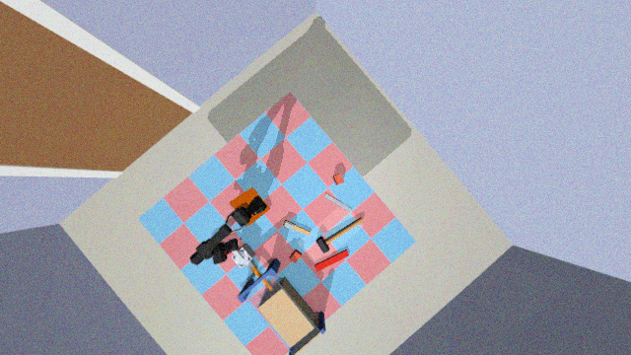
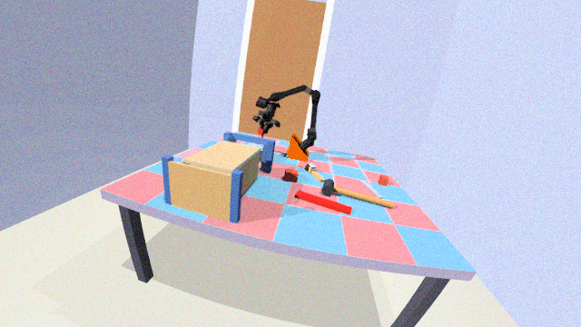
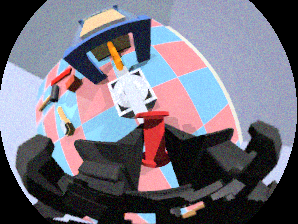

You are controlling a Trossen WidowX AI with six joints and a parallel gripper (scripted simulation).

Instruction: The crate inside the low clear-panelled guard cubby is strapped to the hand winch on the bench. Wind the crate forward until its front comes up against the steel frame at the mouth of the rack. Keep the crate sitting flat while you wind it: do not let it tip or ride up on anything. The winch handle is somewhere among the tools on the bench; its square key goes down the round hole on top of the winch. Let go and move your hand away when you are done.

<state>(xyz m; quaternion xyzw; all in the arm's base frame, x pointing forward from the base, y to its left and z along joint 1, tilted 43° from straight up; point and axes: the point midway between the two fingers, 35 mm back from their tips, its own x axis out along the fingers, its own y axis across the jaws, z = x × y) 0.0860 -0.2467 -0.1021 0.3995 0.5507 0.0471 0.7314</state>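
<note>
My gripper tip is now 25 cm short of the blue steel frame, 2 cm to the right of it and 3 cm above it. Round my gripper tip: winch (7 cm ahead, 10 cm below); then dark red knob (1 cm behind); then brush (16 cm ahead, 37 cm to the left, 12 cm below).
</note>
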